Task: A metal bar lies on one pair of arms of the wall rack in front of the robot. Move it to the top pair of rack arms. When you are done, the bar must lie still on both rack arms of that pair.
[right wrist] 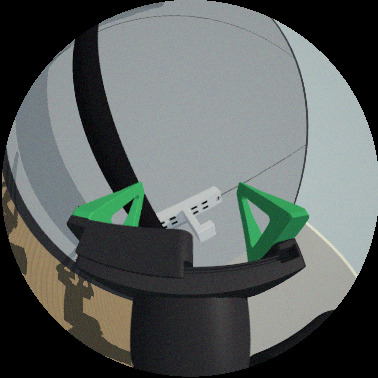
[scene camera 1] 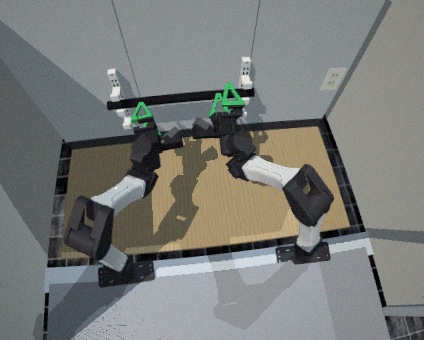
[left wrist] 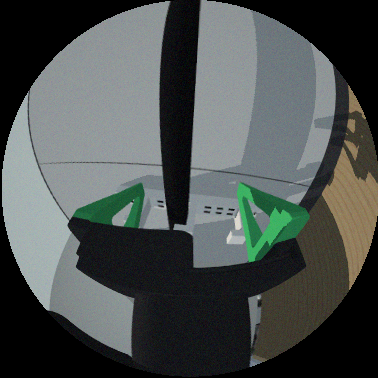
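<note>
The black metal bar [scene camera 1: 180,98] [left wrist: 177,110] [right wrist: 89,90] lies across the white wall rack [scene camera 1: 112,77] [right wrist: 212,194], below its top arms and above a lower pair. A bare top rack arm [scene camera 1: 246,81] [right wrist: 205,231] shows above the bar on the right side. The arms directly under the bar are mostly hidden. My left gripper [scene camera 1: 146,118] [left wrist: 190,187] is open, near the bar's left part, which passes between its spread fingers in the left wrist view. My right gripper [scene camera 1: 224,90] [right wrist: 190,186] is open near the bar's right part; its left-hand finger overlaps the bar in the right wrist view.
A lower rack arm [scene camera 1: 127,122] [left wrist: 235,237] sticks out below the bar. The grey wall [scene camera 1: 185,40] stands close behind the rack. The wooden floor panel [scene camera 1: 280,145] lies below both arms. A wall outlet [scene camera 1: 333,79] is at the right.
</note>
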